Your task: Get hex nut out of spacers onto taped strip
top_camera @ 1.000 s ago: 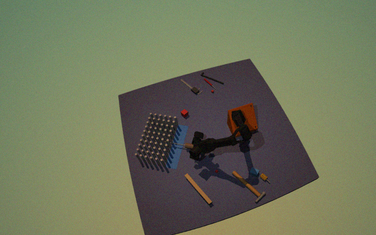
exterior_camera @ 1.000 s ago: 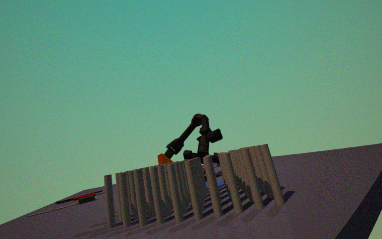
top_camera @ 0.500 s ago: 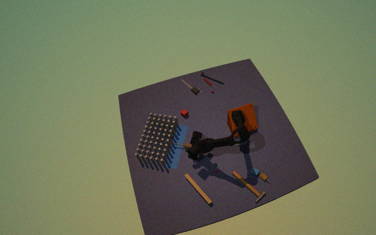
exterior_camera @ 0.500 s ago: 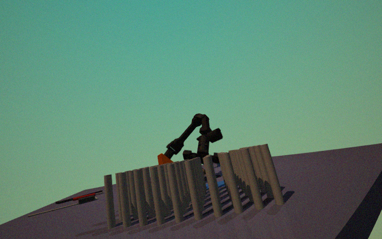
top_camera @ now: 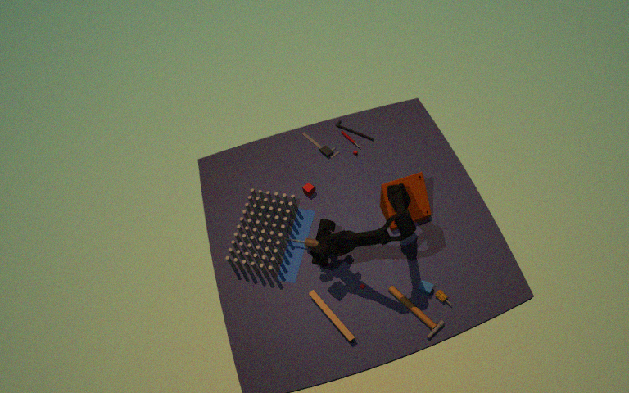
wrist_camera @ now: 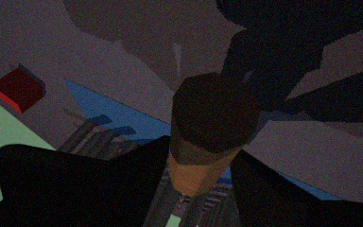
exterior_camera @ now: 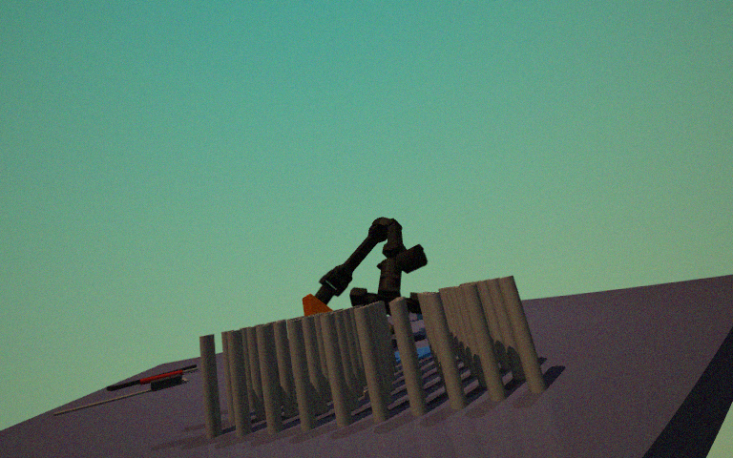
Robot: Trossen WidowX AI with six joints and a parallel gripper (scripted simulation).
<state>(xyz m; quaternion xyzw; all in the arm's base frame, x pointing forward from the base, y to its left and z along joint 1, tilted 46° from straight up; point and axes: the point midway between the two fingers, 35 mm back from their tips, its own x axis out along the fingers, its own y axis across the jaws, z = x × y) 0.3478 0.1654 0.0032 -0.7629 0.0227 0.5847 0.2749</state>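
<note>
Right now my gripper tip is 80 mm short of the blue taped strip, 40 mm to the left of it and 40 mm above it. From my gripper tip the other things lie so: blue cube (400 mm behind, 310 mm to the left, 20 mm below); then hook tool (100 mm ahead, 40 mm to the right, 10 mm below); then red cube (20 mm behind, 290 mm to the right, 20 mm below).
</note>
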